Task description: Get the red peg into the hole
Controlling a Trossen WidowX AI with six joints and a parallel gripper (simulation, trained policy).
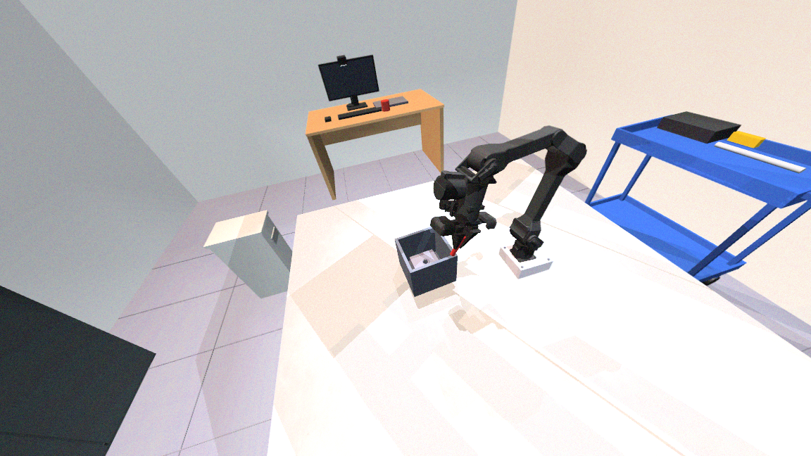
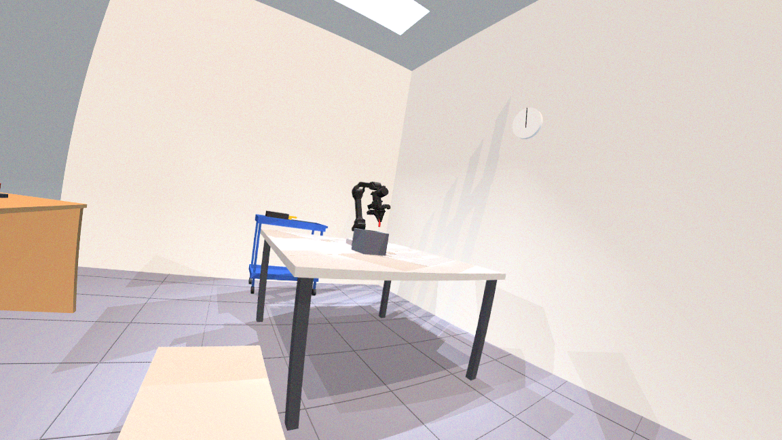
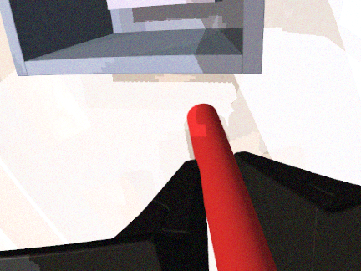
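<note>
Now: gripper tip 80 mm short of the plate, 90 mm to the left of it and 150 mm above it. The rest, counted from my gripper tip: red peg: 10 mm above.
</note>
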